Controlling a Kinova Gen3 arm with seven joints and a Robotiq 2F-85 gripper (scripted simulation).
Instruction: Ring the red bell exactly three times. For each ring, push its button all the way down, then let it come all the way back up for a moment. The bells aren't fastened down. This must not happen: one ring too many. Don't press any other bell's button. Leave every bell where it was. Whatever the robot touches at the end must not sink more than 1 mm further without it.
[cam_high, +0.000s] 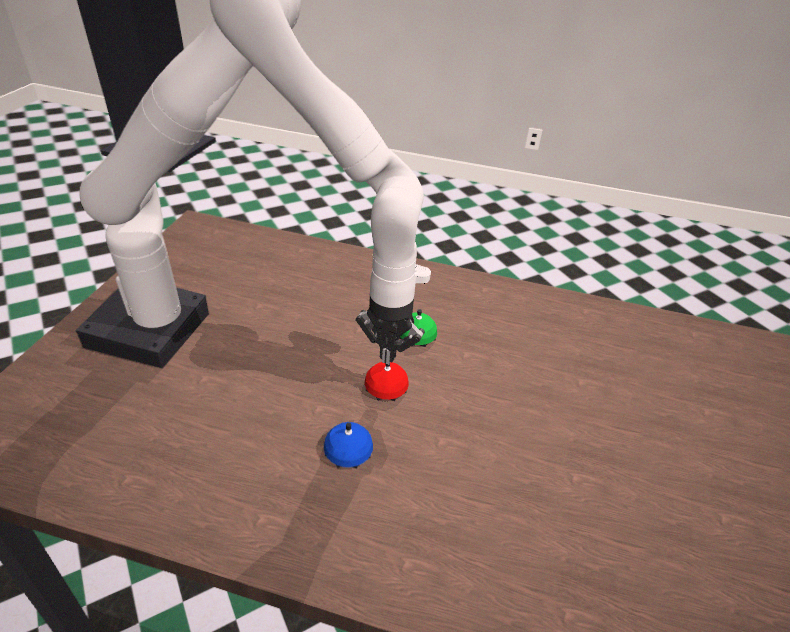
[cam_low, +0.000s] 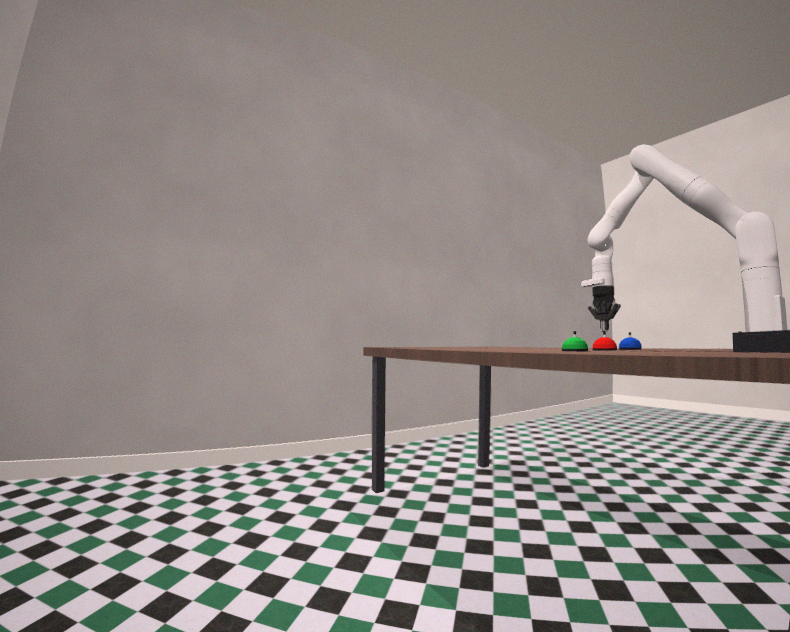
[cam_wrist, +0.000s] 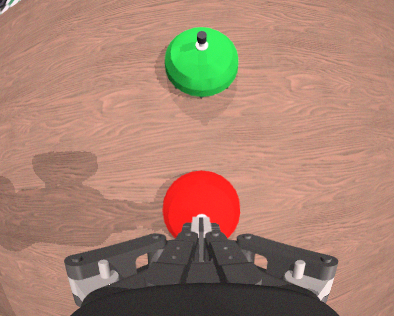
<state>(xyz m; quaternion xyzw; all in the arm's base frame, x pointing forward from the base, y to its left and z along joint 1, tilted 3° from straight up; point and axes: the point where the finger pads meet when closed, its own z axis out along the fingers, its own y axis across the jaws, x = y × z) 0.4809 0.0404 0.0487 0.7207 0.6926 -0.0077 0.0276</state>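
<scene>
Now: the red bell 50 mm below my hand. The rest, counted from my hand: green bell 160 mm to the left, 50 mm below, 10 mm ahead; then blue bell 160 mm to the right, 50 mm below, 10 mm behind.
</scene>
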